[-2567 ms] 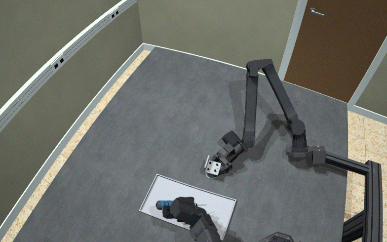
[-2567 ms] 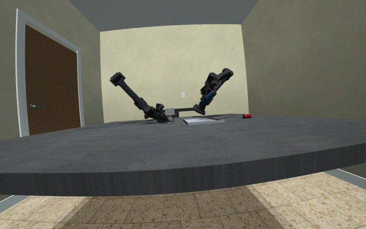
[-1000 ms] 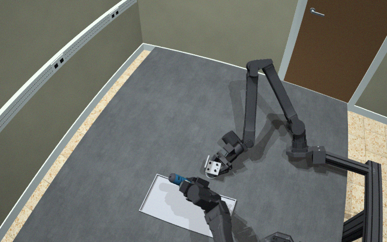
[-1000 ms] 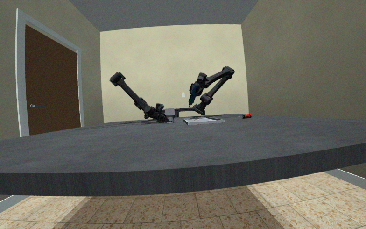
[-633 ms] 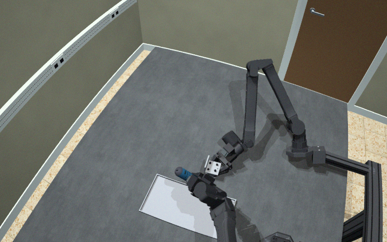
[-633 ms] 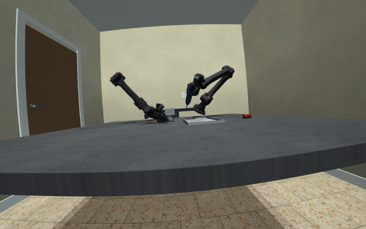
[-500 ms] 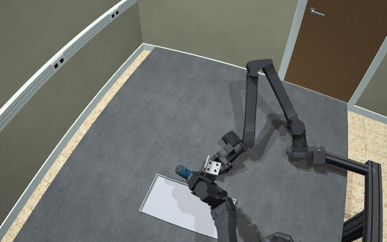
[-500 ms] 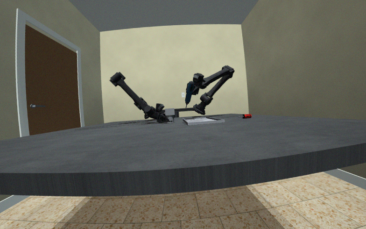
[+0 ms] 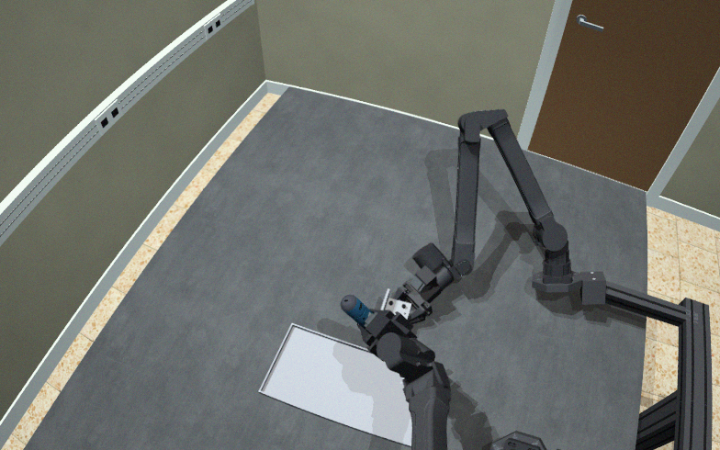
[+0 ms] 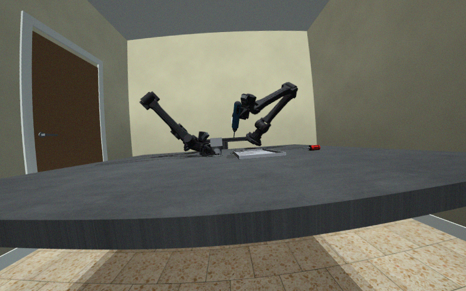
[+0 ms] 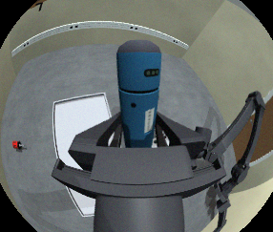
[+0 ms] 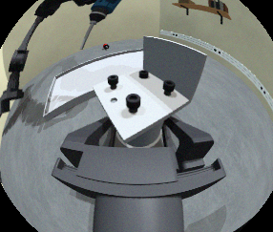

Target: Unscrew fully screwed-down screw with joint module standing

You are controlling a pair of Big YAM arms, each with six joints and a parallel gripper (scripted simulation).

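My right gripper is now 50 mm below the grey bracket. The rest, counted from my right hand: flat white tray (220 mm to the left, 40 mm ahead, 20 mm below); then red-handled screwdriver (550 mm to the left, 100 mm ahead, 10 mm below).
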